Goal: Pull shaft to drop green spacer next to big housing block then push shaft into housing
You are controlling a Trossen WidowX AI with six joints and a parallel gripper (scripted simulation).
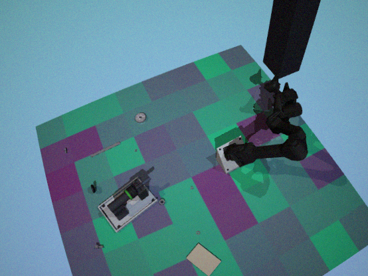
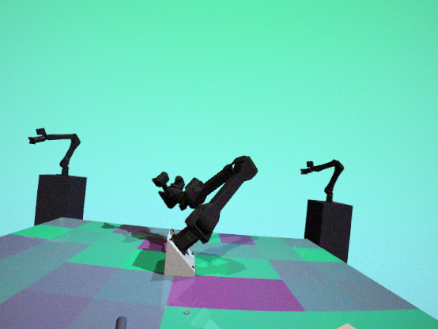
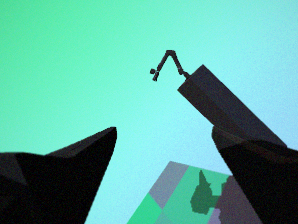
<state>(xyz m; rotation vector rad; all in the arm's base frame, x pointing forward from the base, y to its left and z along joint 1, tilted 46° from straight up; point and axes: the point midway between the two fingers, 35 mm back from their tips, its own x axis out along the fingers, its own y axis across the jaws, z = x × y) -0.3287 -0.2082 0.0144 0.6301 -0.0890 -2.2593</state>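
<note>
My gripper tip is now 82 cm short of the shaft, 14 cm to the right of it and 14 cm above it. Round my gripper tip: grey washer 65 cm ahead, 25 cm to the right, 21 cm below; then green spacer 84 cm ahead, 15 cm to the left, 14 cm below; then tan card 67 cm ahead, 52 cm to the left, 22 cm below.
</note>
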